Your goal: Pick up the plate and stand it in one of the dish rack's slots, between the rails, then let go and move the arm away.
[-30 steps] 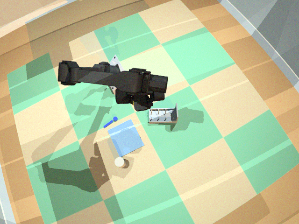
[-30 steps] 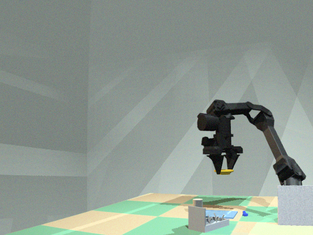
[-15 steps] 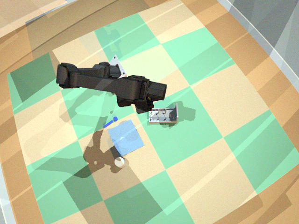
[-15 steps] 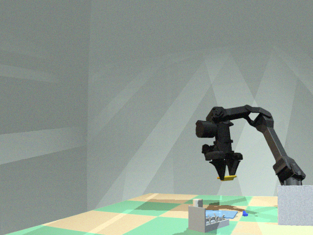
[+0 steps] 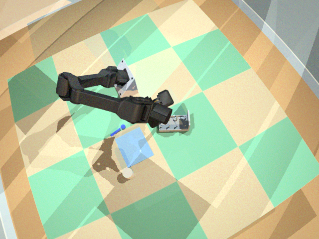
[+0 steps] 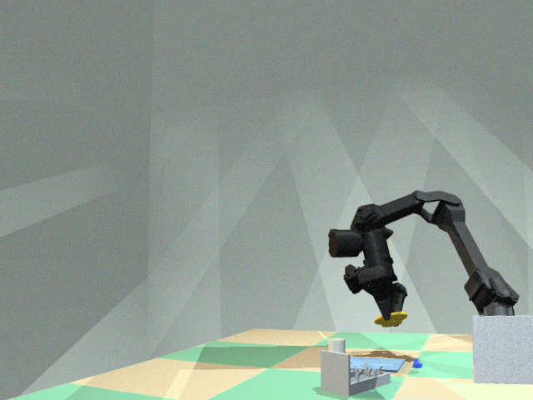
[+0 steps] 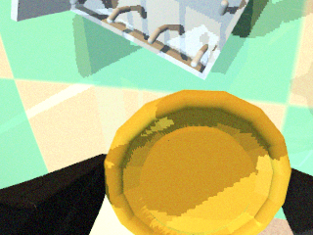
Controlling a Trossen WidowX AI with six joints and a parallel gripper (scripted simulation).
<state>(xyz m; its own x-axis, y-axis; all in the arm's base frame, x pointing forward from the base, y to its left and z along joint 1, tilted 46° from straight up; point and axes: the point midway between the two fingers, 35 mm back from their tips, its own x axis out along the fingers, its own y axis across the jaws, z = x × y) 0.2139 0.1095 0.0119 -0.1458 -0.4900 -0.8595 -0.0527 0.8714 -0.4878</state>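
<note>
The dish rack lies 6 cm ahead of my gripper tip, 7 cm to the left of it and 10 cm below it. Also, from my gripper tip: blue spoon (1 cm behind, 18 cm to the right, 12 cm below); then white cylinder (21 cm ahead, 20 cm to the right, 10 cm below); then yellow plate (1 cm above).
</note>
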